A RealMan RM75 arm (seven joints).
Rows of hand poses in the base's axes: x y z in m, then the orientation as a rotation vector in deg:
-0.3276, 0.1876, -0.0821, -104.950, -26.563, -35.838
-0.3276, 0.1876, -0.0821, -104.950, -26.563, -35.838
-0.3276, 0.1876, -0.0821, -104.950, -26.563, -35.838
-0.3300, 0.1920, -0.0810, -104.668, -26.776, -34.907
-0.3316, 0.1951, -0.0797, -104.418, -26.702, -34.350
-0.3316, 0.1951, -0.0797, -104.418, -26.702, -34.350
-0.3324, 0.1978, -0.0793, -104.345, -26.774, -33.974
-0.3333, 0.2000, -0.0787, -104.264, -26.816, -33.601
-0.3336, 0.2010, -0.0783, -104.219, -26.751, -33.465
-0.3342, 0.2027, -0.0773, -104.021, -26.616, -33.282
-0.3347, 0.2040, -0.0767, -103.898, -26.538, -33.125
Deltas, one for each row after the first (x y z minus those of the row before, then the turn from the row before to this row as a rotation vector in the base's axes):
0.0000, 0.0000, 0.0000, 0.000, 0.000, 0.000
0.0000, 0.0000, 0.0000, 0.000, 0.000, 0.000
-0.0024, 0.0044, 0.0011, 0.177, 0.509, 0.698
-0.0016, 0.0031, 0.0013, 0.246, 0.396, 0.321
0.0000, 0.0000, 0.0000, 0.000, 0.000, 0.000
-0.0008, 0.0027, 0.0004, 0.037, 0.216, 0.261
-0.0009, 0.0022, 0.0006, 0.053, 0.229, 0.244
-0.0003, 0.0010, 0.0004, 0.060, 0.122, 0.044
-0.0006, 0.0017, 0.0010, 0.223, 0.175, 0.073
-0.0005, 0.0013, 0.0006, 0.135, 0.136, 0.072

